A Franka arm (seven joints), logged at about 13 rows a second.
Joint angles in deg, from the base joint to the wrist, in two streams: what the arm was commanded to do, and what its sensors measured. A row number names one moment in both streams.
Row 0, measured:
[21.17 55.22 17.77 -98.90 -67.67 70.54 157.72]
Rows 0 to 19, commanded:
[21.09 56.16 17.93 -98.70 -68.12 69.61 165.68]
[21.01 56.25 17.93 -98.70 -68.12 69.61 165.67]
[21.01 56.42 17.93 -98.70 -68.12 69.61 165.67]
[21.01 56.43 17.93 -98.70 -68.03 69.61 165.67]
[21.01 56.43 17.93 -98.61 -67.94 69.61 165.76]
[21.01 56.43 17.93 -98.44 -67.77 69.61 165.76]
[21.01 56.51 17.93 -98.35 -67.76 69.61 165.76]
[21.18 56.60 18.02 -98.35 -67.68 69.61 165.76]
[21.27 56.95 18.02 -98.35 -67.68 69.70 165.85]
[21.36 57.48 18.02 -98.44 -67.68 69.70 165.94]
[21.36 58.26 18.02 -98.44 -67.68 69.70 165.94]
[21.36 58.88 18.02 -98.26 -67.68 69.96 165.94]
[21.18 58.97 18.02 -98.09 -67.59 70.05 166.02]
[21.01 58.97 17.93 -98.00 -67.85 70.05 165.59]
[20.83 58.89 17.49 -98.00 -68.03 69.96 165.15]
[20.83 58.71 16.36 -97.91 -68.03 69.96 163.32]
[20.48 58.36 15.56 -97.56 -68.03 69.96 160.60]
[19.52 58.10 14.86 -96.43 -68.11 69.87 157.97]
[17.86 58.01 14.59 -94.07 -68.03 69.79 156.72]
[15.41 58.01 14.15 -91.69 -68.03 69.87 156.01]
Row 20, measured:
[19.41 57.06 14.16 -96.75 -68.05 70.03 155.67]
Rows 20 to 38, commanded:
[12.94 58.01 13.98 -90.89 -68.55 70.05 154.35]
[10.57 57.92 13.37 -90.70 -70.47 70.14 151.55]
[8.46 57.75 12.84 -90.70 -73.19 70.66 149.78]
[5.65 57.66 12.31 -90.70 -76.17 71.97 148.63]
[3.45 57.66 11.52 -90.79 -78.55 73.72 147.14]
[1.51 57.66 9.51 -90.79 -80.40 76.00 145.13]
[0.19 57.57 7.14 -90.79 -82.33 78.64 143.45]
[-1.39 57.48 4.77 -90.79 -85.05 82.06 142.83]
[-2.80 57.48 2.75 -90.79 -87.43 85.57 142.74]
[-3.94 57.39 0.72 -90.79 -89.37 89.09 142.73]
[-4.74 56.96 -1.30 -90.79 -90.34 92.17 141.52]
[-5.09 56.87 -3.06 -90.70 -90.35 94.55 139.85]
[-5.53 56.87 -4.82 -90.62 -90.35 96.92 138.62]
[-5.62 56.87 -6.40 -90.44 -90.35 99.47 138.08]
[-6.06 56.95 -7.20 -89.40 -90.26 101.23 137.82]
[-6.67 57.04 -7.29 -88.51 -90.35 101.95 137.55]
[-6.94 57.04 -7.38 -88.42 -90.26 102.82 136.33]
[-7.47 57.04 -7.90 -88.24 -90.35 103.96 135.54]
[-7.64 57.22 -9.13 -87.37 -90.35 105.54 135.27]
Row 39, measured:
[-6.74 57.07 -7.81 -88.80 -89.23 102.46 135.38]
